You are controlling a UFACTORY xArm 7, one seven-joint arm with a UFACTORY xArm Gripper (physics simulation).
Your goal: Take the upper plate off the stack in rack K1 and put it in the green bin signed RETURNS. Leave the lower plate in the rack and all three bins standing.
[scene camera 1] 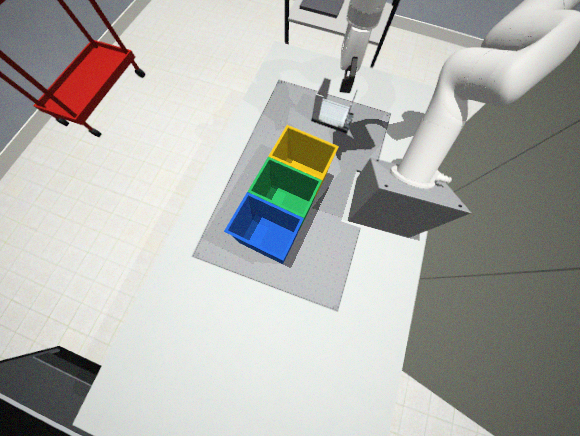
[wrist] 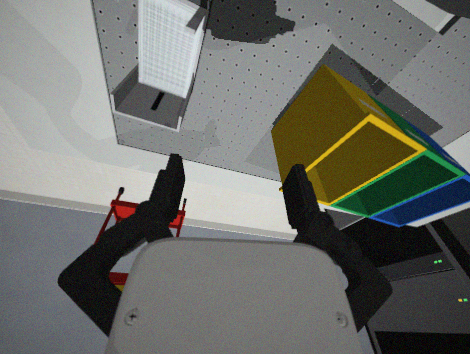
Labels:
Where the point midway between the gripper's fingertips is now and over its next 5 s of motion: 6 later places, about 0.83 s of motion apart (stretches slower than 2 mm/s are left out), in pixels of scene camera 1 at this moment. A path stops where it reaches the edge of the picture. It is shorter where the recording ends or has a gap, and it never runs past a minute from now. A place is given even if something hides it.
The gripper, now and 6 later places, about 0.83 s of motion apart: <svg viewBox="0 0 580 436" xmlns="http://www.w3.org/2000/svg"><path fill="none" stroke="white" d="M345 80L337 106L333 121L340 92L339 80L335 95L332 104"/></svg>

